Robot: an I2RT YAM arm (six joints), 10 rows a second.
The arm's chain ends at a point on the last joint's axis. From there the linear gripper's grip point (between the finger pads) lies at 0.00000 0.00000 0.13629 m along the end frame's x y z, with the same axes.
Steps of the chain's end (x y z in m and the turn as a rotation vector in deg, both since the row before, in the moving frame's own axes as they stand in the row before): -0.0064 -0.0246 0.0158 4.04 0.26 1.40; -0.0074 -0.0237 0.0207 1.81 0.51 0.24; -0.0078 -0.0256 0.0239 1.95 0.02 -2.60; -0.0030 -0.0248 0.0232 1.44 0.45 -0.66
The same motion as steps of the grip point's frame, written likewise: -0.0057 -0.0342 0.0155 4.04 0.26 1.40; -0.0062 -0.0280 0.0206 1.81 0.51 0.24; -0.0079 -0.0302 0.0238 1.95 0.02 -2.60; -0.0019 -0.0282 0.0232 1.44 0.45 -0.66
